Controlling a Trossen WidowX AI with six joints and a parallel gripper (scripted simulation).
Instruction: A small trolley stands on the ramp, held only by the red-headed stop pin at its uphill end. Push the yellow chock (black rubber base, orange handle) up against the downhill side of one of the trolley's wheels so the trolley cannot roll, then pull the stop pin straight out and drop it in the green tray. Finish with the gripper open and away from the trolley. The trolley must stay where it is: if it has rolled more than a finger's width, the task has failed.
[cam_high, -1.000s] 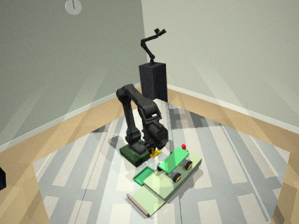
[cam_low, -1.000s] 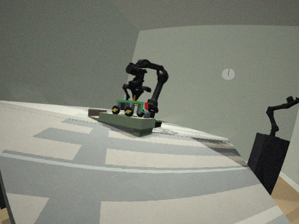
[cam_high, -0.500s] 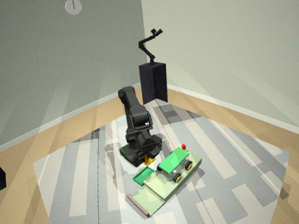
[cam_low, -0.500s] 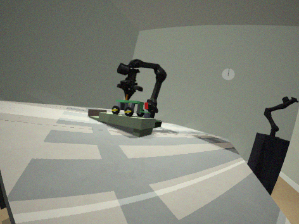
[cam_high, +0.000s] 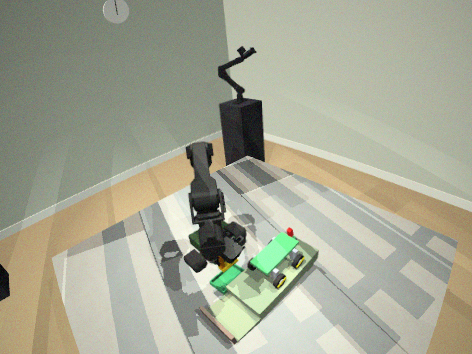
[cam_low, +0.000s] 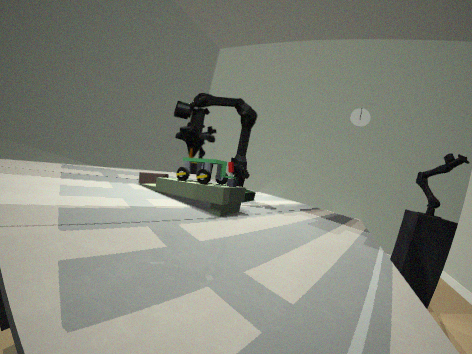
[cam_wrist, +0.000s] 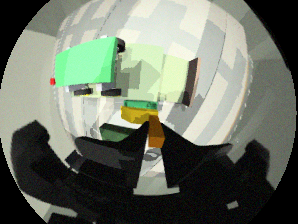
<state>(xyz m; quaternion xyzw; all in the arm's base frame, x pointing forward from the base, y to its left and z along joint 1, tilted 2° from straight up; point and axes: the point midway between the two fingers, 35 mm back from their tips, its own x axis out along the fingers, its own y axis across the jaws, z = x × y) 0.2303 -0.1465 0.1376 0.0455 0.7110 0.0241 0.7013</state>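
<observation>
My gripper tip is now 7 cm short of the red-headed stop pin, 25 cm to the right of it and 2 cm above it. Round my gripper tip: yellow chock (2 cm to the left, 1 cm below); then green tray (3 cm behind, 4 cm to the left, 16 cm below); then green-topped trolley (9 cm ahead, 15 cm to the left, 4 cm below).
</observation>
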